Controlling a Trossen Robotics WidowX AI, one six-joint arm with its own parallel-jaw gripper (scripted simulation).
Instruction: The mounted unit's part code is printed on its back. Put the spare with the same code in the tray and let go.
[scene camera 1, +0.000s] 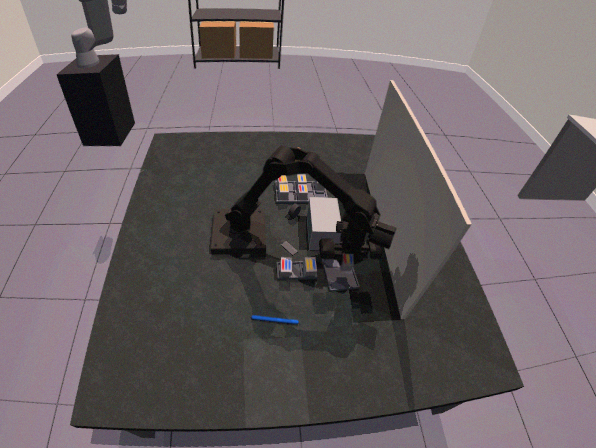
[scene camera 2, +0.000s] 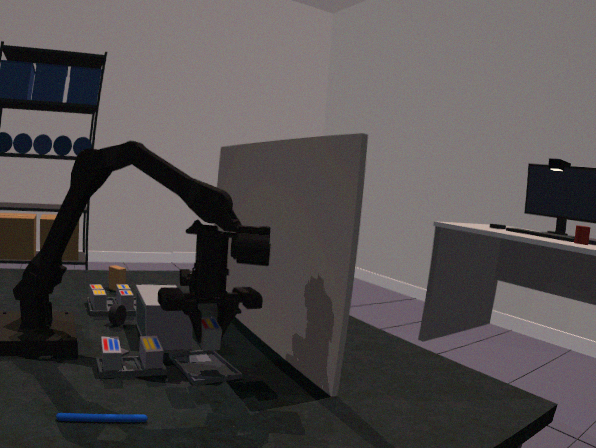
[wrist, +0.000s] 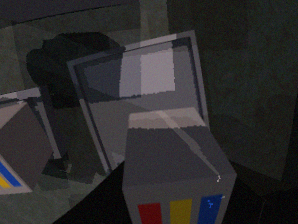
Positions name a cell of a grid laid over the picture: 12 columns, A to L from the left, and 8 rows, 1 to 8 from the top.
Observation:
In view: my gripper (scene camera 2: E7) and a grey tray (scene camera 2: E7).
My gripper shows as well in scene camera 1 (scene camera 1: G5) and in the wrist view (wrist: G6). The grey tray shows as well in scene camera 1 (scene camera 1: G6) and in the wrist view (wrist: G3).

